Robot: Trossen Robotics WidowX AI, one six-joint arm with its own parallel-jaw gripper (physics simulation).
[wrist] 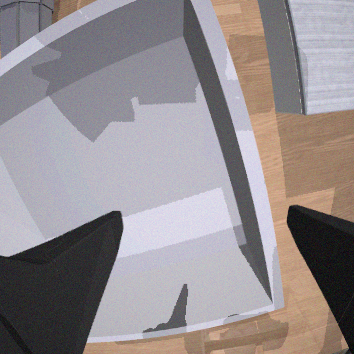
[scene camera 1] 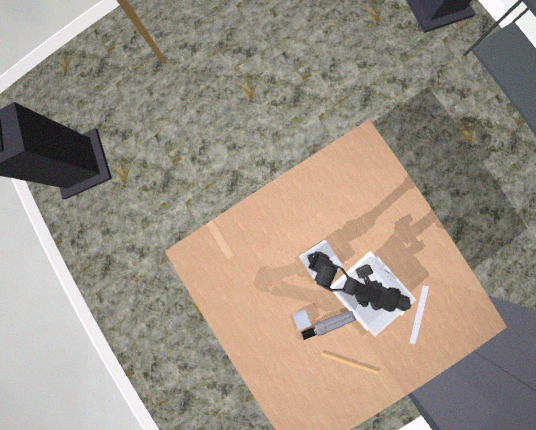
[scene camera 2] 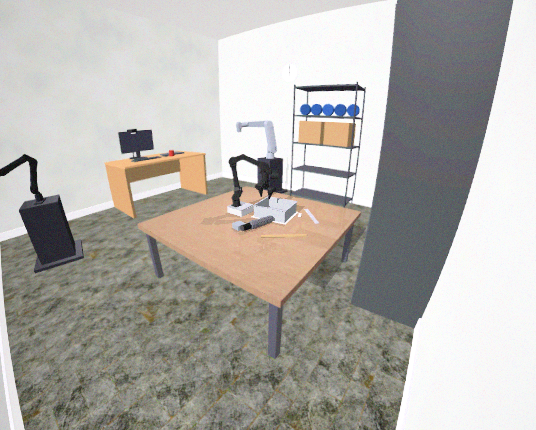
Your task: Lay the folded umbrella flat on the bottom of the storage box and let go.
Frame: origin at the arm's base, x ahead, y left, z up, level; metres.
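Where they show: gripper, fingertip midpoint: (wrist: 206, 217) (scene camera 1: 364, 282) (scene camera 2: 265, 198); arm's base, link origin: (scene camera 1: 315, 259) (scene camera 2: 236, 205).
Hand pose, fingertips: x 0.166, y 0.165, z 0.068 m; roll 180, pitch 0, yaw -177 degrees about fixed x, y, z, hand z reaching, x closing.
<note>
Each offset is from my fingertips to the top centre of the thing. Level surfaces: height alone.
The folded umbrella {0.167 m ahead, 0.222 m right, 0.066 m down} (scene camera 1: 334, 324) (scene camera 2: 261, 223) (wrist: 25, 27) is a grey ribbed cylinder with a black handle. It lies on the table outside the storage box, its grey end near one side wall. The white, open-topped storage box {0.089 m ahead, 0.035 m left, 0.028 m down} (scene camera 1: 375, 328) (scene camera 2: 287, 213) (wrist: 250, 145) stands upright on the table; no umbrella shows on the part of its floor seen in the wrist view. My gripper (scene camera 2: 265, 194) (wrist: 206, 217) is open and empty, pointing down above the box. In the wrist view the left finger overlaps the box interior and the right finger overlaps the table beyond a wall. The arm hides the fingertips in scene camera 1.
A pale block {0.099 m ahead, 0.333 m right, 0.089 m down} (scene camera 1: 301, 319) (scene camera 2: 238, 226) lies by the umbrella's handle. A yellowish stick {0.395 m ahead, 0.188 m right, 0.113 m down} (scene camera 1: 350, 362) (scene camera 2: 283, 235) and a white strip {0.296 m ahead, 0.232 m left, 0.122 m down} (scene camera 1: 419, 315) (scene camera 2: 311, 216) lie on the table {0.125 m down} (scene camera 1: 300, 395) (scene camera 2: 225, 255). The arm's white base block (scene camera 2: 241, 210) (wrist: 327, 55) stands beside the box.
</note>
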